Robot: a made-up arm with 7 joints. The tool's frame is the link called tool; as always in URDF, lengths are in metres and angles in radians. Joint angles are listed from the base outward. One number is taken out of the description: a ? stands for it. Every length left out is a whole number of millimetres.
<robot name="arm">
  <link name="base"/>
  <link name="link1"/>
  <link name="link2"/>
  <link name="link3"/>
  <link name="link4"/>
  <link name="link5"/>
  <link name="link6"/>
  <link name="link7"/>
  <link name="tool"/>
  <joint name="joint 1" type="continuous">
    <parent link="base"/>
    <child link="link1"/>
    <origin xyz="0 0 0.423" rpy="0 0 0"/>
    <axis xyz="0 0 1"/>
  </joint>
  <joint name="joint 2" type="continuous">
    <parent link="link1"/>
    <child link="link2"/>
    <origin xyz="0 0 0" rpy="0 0 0"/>
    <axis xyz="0 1 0"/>
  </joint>
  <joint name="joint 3" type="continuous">
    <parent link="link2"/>
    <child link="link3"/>
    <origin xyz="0 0 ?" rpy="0 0 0"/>
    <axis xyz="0 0 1"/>
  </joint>
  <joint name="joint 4" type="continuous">
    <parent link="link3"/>
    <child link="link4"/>
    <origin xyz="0.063 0 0" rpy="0 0 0"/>
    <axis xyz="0 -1 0"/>
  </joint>
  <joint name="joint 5" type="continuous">
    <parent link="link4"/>
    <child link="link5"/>
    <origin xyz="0.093 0 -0.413" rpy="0 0 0"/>
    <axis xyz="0 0 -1"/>
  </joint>
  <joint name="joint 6" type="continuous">
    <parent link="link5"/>
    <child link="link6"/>
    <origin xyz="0 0 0" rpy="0 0 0"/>
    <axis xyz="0 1 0"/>
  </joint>
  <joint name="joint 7" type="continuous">
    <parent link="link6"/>
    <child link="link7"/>
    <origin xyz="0.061 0 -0.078" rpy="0 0 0"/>
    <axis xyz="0 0 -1"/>
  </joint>
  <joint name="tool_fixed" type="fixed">
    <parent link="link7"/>
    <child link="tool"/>
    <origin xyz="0 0 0" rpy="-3.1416 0 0"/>
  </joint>
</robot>
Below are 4 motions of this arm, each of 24 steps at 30 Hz.
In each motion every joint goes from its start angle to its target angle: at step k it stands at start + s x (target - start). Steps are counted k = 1, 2, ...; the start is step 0. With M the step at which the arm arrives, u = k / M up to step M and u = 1 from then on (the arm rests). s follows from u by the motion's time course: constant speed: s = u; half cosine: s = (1 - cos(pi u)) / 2; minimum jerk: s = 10 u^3 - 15 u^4 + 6 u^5.
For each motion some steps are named. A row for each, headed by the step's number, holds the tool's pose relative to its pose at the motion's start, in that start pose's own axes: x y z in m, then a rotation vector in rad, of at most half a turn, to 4 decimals.
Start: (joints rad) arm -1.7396 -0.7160 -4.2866 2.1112 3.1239 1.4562 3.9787
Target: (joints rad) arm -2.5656 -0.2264 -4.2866 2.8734 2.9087 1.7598 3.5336
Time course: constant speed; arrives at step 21
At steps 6, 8, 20, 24:
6: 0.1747 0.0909 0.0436 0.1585 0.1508 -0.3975
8: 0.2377 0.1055 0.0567 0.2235 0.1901 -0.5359
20: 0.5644 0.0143 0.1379 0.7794 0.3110 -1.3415
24: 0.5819 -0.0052 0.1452 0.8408 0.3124 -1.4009

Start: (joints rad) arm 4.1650 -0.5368 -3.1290 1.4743 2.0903 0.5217 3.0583
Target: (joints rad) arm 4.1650 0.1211 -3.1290 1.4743 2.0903 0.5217 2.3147
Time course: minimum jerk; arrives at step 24
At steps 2, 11, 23, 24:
2: 0.0013 0.0017 -0.0007 -0.0026 0.0014 -0.0053
11: 0.1122 0.1260 -0.0761 -0.2360 0.0849 -0.4356
23: 0.2672 0.2403 -0.2392 -0.6086 0.0801 -1.0123
24: 0.2673 0.2404 -0.2394 -0.6091 0.0800 -1.0129

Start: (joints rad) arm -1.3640 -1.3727 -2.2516 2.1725 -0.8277 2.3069 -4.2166
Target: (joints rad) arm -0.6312 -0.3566 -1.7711 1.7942 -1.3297 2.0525 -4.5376
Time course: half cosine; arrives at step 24
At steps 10, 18, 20, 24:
10: -0.1642 0.2712 -0.1280 0.5960 0.3704 -0.1453
18: -0.3514 0.6938 -0.0170 1.4046 0.9051 -0.3725
20: -0.3668 0.7583 0.0316 1.5426 0.9947 -0.4052
24: -0.3749 0.8094 0.0781 1.6603 1.0699 -0.4301

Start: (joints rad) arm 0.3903 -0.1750 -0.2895 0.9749 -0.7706 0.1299 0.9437
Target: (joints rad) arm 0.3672 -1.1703 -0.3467 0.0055 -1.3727 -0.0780 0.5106
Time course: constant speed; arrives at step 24
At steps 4, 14, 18, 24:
4: -0.0251 0.0137 -0.0421 0.0423 0.0222 -0.1288
14: -0.1194 0.0313 -0.1300 0.1802 0.0984 -0.4665
18: -0.1669 0.0312 -0.1569 0.2454 0.1426 -0.6100
24: -0.2454 0.0239 -0.1874 0.3487 0.2281 -0.8364

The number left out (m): 0.296
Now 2 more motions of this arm.
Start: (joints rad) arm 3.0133 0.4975 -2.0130 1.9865 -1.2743 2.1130 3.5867
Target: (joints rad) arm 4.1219 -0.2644 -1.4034 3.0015 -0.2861 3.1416 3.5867
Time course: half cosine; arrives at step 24
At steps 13, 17, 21, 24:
13: 0.0465 -0.1525 0.0202 -1.1754 0.2803 -0.9136
17: 0.0356 -0.1538 0.0819 -1.4760 0.1884 -1.5521
21: 0.0232 -0.1160 0.1169 -1.5946 0.0246 -1.9983
24: 0.0207 -0.1022 0.1229 -1.6141 -0.0282 -2.1052

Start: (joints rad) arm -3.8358 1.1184 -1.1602 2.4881 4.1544 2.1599 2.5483
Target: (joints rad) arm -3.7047 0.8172 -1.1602 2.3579 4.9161 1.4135 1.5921
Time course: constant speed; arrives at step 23
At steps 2, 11, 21, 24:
2: -0.0116 0.0009 0.0111 -0.0274 -0.0819 -0.1258
11: -0.0555 0.0091 0.0518 -0.0936 -0.5069 -0.6142
21: -0.0863 0.0164 0.0838 -0.0248 -1.0551 -0.9564
24: -0.0903 0.0166 0.0896 0.0096 -1.1671 -0.9929

